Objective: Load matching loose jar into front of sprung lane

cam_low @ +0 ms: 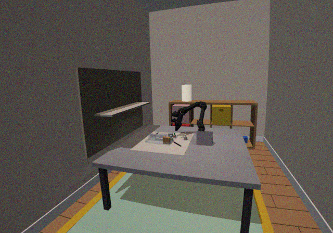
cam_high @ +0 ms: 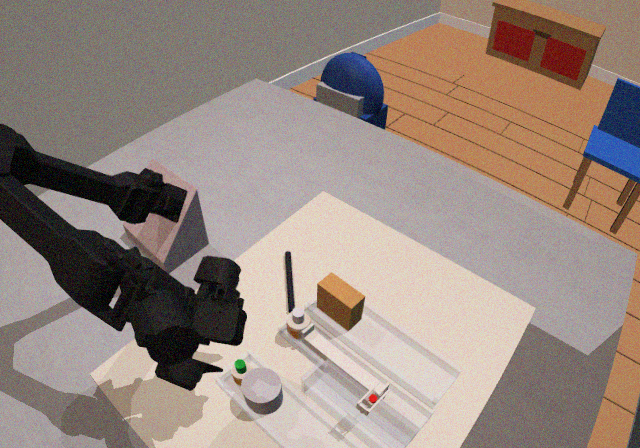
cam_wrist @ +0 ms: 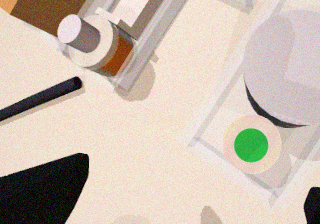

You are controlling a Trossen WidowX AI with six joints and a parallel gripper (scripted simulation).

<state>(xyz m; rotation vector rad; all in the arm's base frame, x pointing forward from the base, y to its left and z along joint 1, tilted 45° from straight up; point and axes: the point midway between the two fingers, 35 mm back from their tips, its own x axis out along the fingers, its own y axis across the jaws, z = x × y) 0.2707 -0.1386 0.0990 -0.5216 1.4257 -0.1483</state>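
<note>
The brown box lies 190 mm to the left of my gripper tip, 80 mm ahead of it and 50 mm below it. The rest, counted from my gripper tip: red dot (220 mm ahead, 40 mm to the left, 20 mm below); then black stick (200 mm to the left, 80 mm below, 30 mm behind); then grey cylinder (70 mm ahead, 60 mm below, 20 mm to the right).
</note>
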